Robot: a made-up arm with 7 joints.
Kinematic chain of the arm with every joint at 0, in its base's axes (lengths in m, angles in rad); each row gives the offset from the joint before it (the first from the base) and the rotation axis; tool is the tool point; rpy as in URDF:
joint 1: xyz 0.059 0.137 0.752 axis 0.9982 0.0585 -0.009
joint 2: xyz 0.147 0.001 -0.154 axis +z
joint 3: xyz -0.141 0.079 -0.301 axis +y
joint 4: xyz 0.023 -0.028 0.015 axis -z
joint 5: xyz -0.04 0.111 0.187 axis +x
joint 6: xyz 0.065 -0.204 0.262 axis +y
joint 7: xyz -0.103 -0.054 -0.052 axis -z
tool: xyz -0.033 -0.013 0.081 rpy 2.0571 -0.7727 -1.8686
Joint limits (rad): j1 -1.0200..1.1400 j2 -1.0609..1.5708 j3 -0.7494..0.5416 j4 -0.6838..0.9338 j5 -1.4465..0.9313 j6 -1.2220..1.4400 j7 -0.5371..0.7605
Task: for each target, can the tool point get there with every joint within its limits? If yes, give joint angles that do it. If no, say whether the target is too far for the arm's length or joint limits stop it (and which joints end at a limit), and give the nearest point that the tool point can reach.
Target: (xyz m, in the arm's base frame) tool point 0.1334 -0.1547 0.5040
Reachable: yes | joints 0.8786 1.0765 -0.2270 0.5553 0.1171 1.0866 -0.1809
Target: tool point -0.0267 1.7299 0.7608
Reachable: no: too far | nearest point 0.0821 0.9853 0.7560 | short by 0.752 m
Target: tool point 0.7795 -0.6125 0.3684
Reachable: no: joint limits stop it (at a limit: joint 2, joint 3, joint 5, joint 6) | nearest point 0.4630 -0.4079 0.4775 | short by 0.392 m
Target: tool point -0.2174 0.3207 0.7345
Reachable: yes | joints -0.0590 -0.5844 -0.3277 0.6736 0.1875 0.7649 0.4070
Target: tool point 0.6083 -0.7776 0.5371
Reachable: no: joint limits stop it (at a limit: joint 2, joint 3, joint 4, joint 5) | nearest point 0.4083 -0.5160 0.5995 | short by 0.335 m
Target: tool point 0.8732 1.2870 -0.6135
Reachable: no: too far | nearest point 0.3000 0.6665 0.1148 | short by 1.115 m
